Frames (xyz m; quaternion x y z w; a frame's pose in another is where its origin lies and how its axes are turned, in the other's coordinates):
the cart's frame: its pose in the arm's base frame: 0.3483 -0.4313 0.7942 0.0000 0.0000 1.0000 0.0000
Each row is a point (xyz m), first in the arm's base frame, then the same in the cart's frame.
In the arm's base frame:
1: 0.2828 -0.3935 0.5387
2: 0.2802 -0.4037 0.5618
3: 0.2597 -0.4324 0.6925
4: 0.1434 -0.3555 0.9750
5: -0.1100 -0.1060 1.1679
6: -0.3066 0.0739 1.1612
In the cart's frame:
1: 0.0655 -0.0378 -0.2555
2: 0.0681 -0.0276 -0.2324
3: 0.0886 0.0011 -0.1017
4: 0.2049 -0.0758 0.1808
5: 0.4583 -0.3253 0.3737
6: 0.6549 -0.5052 0.3670

